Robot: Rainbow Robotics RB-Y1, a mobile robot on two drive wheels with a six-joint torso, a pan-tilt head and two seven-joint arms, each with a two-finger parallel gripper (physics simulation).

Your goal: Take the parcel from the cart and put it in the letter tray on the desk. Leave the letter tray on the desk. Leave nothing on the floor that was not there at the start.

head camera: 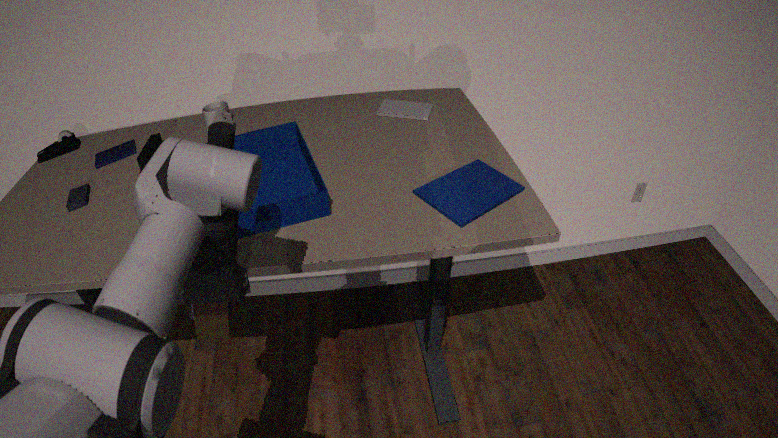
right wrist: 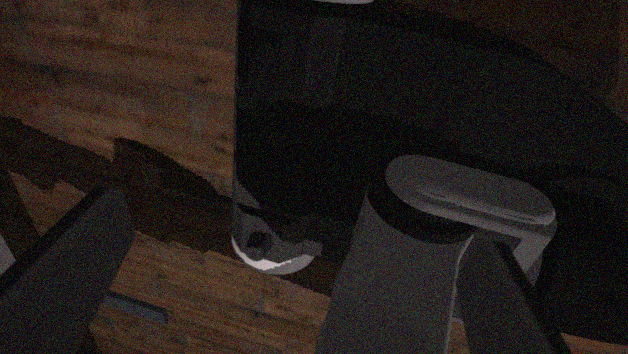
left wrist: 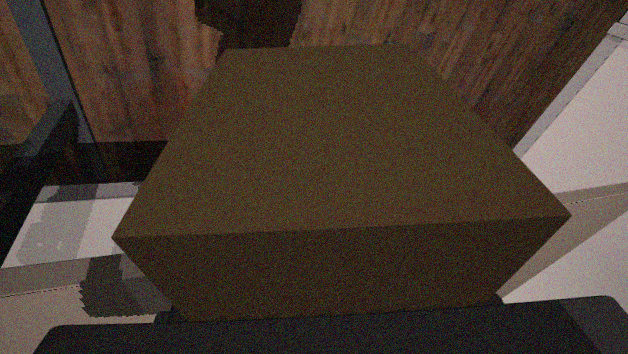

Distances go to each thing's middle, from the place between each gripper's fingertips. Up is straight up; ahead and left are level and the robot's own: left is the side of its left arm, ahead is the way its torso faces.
The brown cardboard parcel (head camera: 211,320) lies 30 mm above my left hand and 10 mm to the right of it. The rest, counted from my left hand: blue letter tray (head camera: 291,190): 420 mm ahead, 30 mm below, 10 mm to the right.
I see the brown cardboard parcel 48 cm to the left of my right hand, 46 cm above it and 40 cm ahead of it. From my right hand the other things lie so: blue letter tray (83 cm ahead, 48 cm to the left, 40 cm above).
